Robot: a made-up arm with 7 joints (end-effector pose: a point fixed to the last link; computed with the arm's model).
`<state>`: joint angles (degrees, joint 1 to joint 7).
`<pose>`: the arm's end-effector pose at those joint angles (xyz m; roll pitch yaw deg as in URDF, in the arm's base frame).
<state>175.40 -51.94 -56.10 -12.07 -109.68 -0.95 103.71</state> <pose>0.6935 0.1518 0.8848 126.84 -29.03 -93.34</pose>
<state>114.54 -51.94 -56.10 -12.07 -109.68 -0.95 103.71</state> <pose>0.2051 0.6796 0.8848 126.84 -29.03 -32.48</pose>
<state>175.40 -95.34 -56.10 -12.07 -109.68 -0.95 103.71</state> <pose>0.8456 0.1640 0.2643 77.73 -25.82 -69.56</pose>
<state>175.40 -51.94 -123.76 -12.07 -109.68 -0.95 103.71</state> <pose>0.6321 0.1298 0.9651 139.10 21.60 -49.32</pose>
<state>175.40 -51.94 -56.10 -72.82 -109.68 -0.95 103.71</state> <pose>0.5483 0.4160 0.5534 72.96 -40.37 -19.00</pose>
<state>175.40 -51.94 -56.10 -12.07 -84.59 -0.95 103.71</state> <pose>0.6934 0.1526 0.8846 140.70 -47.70 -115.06</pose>
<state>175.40 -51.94 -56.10 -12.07 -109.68 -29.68 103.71</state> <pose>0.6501 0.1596 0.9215 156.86 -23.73 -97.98</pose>
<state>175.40 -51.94 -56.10 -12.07 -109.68 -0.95 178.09</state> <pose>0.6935 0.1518 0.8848 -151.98 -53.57 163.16</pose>
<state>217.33 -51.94 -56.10 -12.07 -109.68 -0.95 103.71</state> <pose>0.6173 -0.3505 0.8848 126.84 -29.03 -135.27</pose>
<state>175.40 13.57 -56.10 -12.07 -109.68 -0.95 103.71</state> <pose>-0.1724 0.0821 1.2310 -168.32 -5.24 -114.99</pose>
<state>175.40 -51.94 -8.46 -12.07 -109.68 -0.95 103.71</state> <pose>0.7286 0.0985 0.8455 155.81 -60.68 -145.23</pose>
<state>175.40 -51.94 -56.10 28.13 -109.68 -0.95 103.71</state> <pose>0.5762 -0.1087 0.9905 139.60 -1.44 -123.70</pose>
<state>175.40 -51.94 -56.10 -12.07 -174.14 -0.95 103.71</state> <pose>0.6944 0.1501 0.8840 125.28 25.52 -57.57</pose>
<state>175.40 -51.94 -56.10 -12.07 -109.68 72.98 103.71</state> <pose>0.6888 0.1088 0.7529 45.56 -27.94 -74.72</pose>
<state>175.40 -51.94 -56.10 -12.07 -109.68 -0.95 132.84</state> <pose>0.6935 0.1518 0.8848 144.43 -49.87 -120.26</pose>
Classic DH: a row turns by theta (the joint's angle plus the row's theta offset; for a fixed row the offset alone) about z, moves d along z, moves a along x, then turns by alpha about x. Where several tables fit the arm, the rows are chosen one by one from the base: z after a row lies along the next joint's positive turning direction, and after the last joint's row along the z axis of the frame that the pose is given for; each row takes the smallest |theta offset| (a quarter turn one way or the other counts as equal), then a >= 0, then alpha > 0; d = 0 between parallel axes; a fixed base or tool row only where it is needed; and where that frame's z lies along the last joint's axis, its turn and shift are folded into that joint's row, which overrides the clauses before.
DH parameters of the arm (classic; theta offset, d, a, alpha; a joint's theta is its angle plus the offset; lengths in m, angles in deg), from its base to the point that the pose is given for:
base (fixed): 0 0 0 180
joint 1: 0 -0.3828 0 90
joint 2: 0 -0.0111 0 -90
joint 3: 0 -0.4298 0 90
joint 4: 0 -0.0137 0 -90
joint 5: 0 -0.3277 0 90
joint 6: 0 -0.0005 0 -90
joint 7: 0 -0.1154 0 0

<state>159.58 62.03 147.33 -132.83 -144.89 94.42 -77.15</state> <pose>-0.1822 -0.1064 0.2988 84.23 -41.67 -11.17</pose>
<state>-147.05 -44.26 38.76 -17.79 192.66 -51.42 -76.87</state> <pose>0.5277 -0.3266 0.9472 169.66 34.69 2.18</pose>
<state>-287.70 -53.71 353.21 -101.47 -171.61 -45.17 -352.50</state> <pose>-0.2602 0.5344 0.3047 15.30 69.94 -43.77</pose>
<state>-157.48 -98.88 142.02 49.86 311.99 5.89 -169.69</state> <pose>0.6914 -0.0502 0.0026 47.34 7.88 -71.20</pose>
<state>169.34 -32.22 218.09 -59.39 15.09 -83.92 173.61</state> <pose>0.0014 0.2432 0.9534 -29.22 55.43 -63.80</pose>
